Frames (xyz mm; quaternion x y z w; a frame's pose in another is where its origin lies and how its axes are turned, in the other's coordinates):
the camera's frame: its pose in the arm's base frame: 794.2 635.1 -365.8 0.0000 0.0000 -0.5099 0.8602
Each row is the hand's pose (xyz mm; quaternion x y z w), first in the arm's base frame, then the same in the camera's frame.
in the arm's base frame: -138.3 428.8 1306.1 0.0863 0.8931 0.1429 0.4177
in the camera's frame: -266.6 -917.1 1671.9 -0.3812 0.8123 0.3359 0.2865
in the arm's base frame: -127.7 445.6 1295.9 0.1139 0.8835 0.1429 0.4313
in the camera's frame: -276.2 -899.7 1661.7 -0.3525 0.8181 0.3429 0.2982
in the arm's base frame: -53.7 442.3 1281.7 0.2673 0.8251 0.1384 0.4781
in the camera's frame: -237.8 -836.4 1647.5 -0.1908 0.8461 0.3629 0.3407
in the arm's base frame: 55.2 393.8 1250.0 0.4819 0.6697 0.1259 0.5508
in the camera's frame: -143.0 -764.1 1615.8 0.0731 0.8218 0.3892 0.4096
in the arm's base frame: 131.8 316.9 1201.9 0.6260 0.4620 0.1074 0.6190
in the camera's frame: -38.8 -733.8 1567.7 0.3029 0.7166 0.4080 0.4777
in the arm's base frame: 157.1 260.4 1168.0 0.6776 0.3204 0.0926 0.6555
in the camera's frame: 22.9 -738.8 1533.8 0.4195 0.6211 0.4139 0.5166
